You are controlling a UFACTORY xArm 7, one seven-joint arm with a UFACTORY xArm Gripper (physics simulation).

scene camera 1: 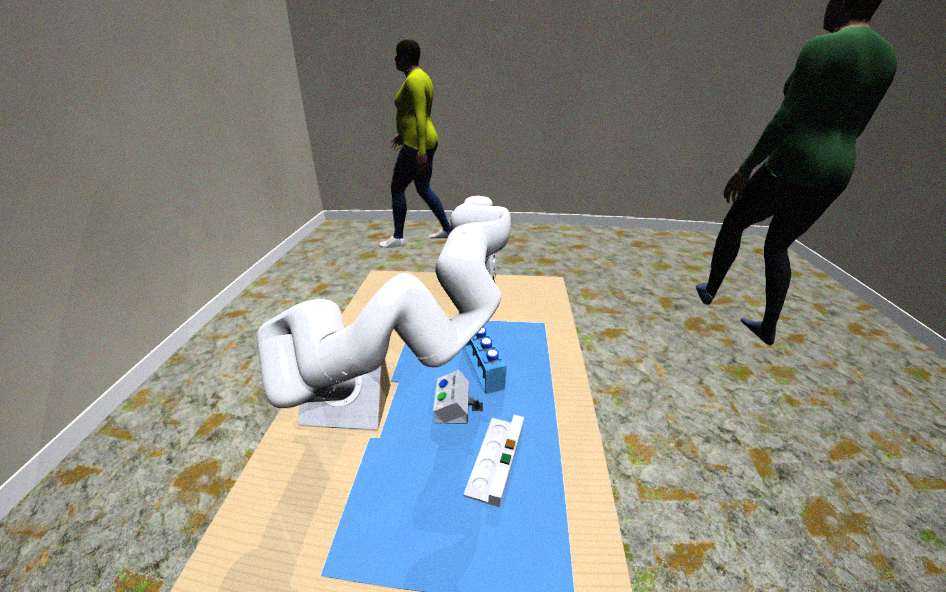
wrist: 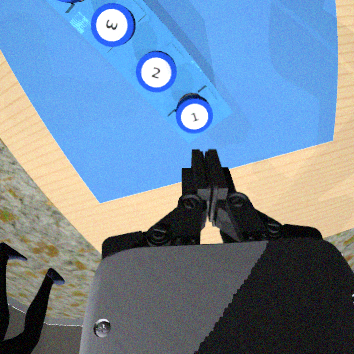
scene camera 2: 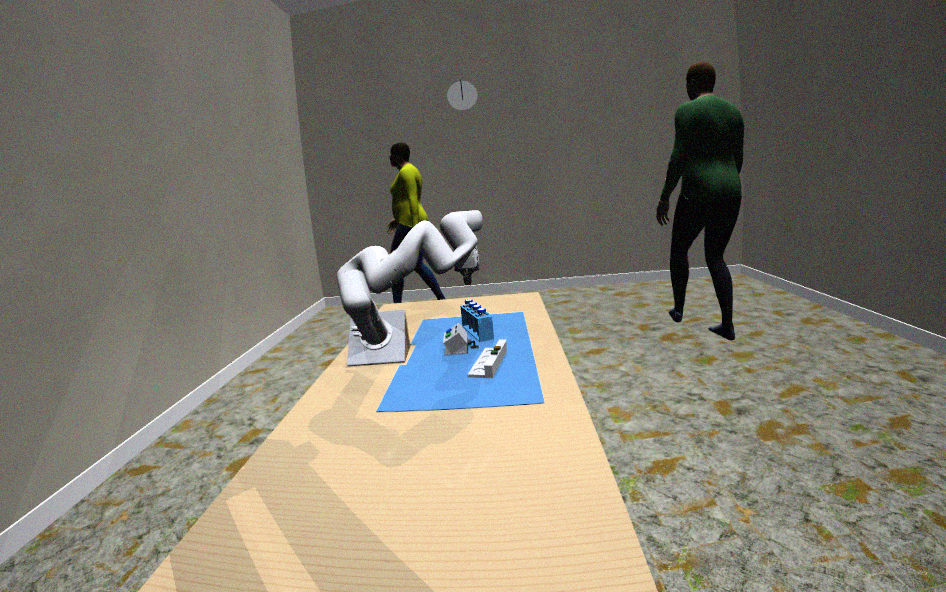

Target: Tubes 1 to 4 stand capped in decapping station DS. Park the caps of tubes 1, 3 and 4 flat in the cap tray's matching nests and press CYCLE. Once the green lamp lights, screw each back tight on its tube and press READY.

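Frame: origin at the arm's base, x ahead, y left, z up, level; centimetres.
Seen in the pictures: gripper, fingertip midpoint: (wrist: 201, 165) (scene camera 2: 468, 284); arm's base, origin of the base link: (scene camera 2: 376, 334).
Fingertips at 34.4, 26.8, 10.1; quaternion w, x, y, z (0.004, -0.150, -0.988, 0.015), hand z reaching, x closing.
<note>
Pixels of each thing's middle, then the offset from my fingertips to it, as dx, dy, dz. "spot": a spot on its surface instead.
- cap 1, body centre: (wrist: 193, 113) -0.4, -1.0, -7.0
- blue decapping station, body centre: (wrist: 143, 43) (scene camera 1: 483, 353) (scene camera 2: 476, 320) +2.5, -8.3, -13.4
- Cap 2, body centre: (wrist: 156, 70) +1.6, -5.9, -7.2
- cap 3, body centre: (wrist: 113, 24) (scene camera 1: 486, 342) +3.5, -10.7, -7.2
- cap, surface spot: (wrist: 70, 1) spot: +5.9, -13.9, -6.9
- white cap tray, body centre: (scene camera 1: 495, 453) (scene camera 2: 488, 356) +7.4, -40.3, -15.9
- grey sloped box, body centre: (scene camera 1: 451, 396) (scene camera 2: 455, 338) -4.8, -24.7, -14.4
- small black part, surface spot: (scene camera 1: 477, 405) spot: +2.0, -24.6, -17.6
- amber square, surface spot: (scene camera 1: 509, 444) spot: +10.4, -39.4, -13.2
- dark green square, surface spot: (scene camera 1: 505, 458) spot: +9.6, -43.2, -13.2
My gripper (scene camera 2: 468, 280) (wrist: 201, 165) is shut and empty. In the wrist view its fingertips lie just below cap 1 (wrist: 194, 116); in scene camera 2 it hangs above the far end of the station. The blue decapping station (scene camera 1: 494, 378) (scene camera 2: 484, 329) (wrist: 218, 113) holds a row of capped tubes. Cap 2 (wrist: 156, 72) and cap 3 (wrist: 113, 25) face up, white with blue rims. Part of another cap (wrist: 70, 1) shows at the wrist view's top edge. A dark part shows behind cap 1. The white cap tray (scene camera 1: 500, 481) (scene camera 2: 489, 368) shows round nests without caps.
A grey sloped box (scene camera 1: 452, 411) (scene camera 2: 455, 342) with a blue and a green button stands beside the station. A small black part (scene camera 1: 477, 405) lies by it. The tray bears an amber square (scene camera 1: 509, 444) and a dark green square (scene camera 1: 505, 458). Two people stand beyond the table.
</note>
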